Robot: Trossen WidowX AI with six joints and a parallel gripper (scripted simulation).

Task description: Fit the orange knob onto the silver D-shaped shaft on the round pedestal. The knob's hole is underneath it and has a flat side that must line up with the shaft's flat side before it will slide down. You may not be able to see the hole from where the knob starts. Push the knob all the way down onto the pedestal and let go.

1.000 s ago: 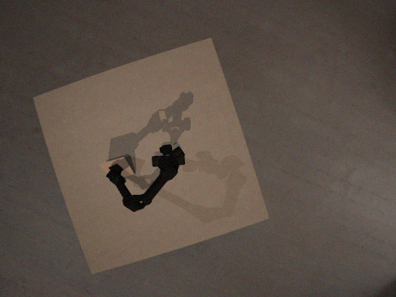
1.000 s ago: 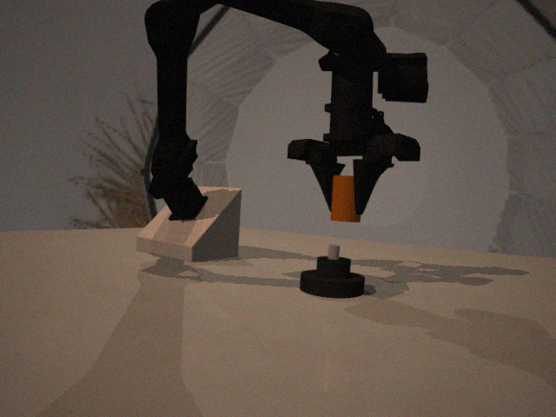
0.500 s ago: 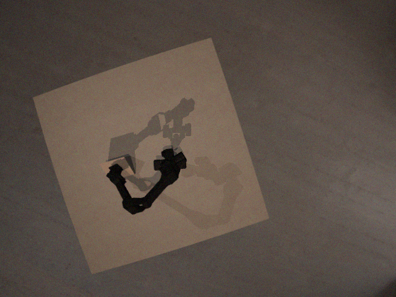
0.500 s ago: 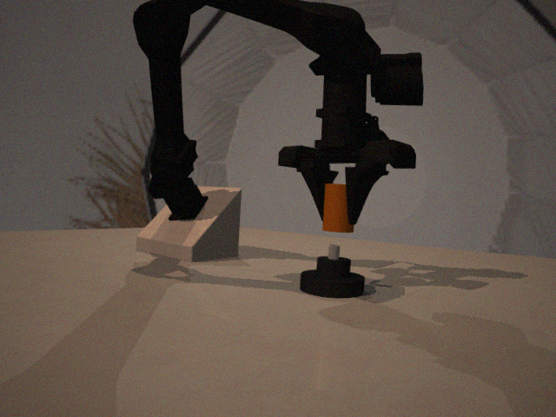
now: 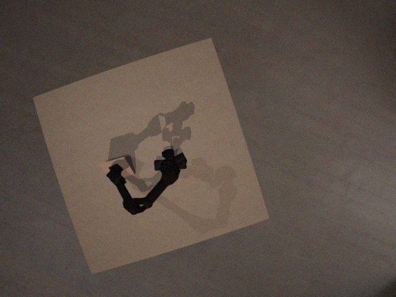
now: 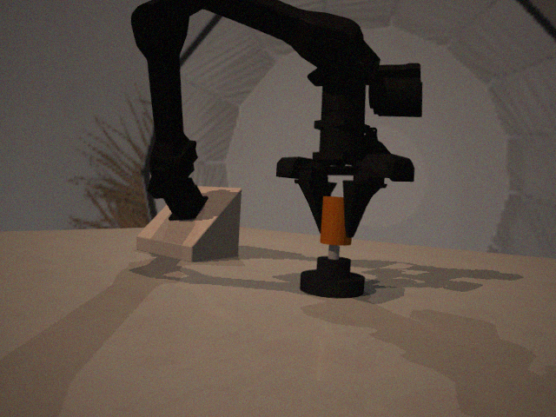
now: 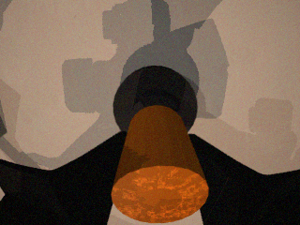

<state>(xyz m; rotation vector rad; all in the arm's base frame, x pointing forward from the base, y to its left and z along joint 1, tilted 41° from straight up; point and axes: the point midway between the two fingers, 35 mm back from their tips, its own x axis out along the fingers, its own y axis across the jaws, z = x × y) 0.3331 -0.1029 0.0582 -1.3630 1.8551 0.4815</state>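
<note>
The orange knob lies 3 cm above my gripper tip. The rest, counted from my gripper tip: black round pedestal: 4 cm below.
</note>
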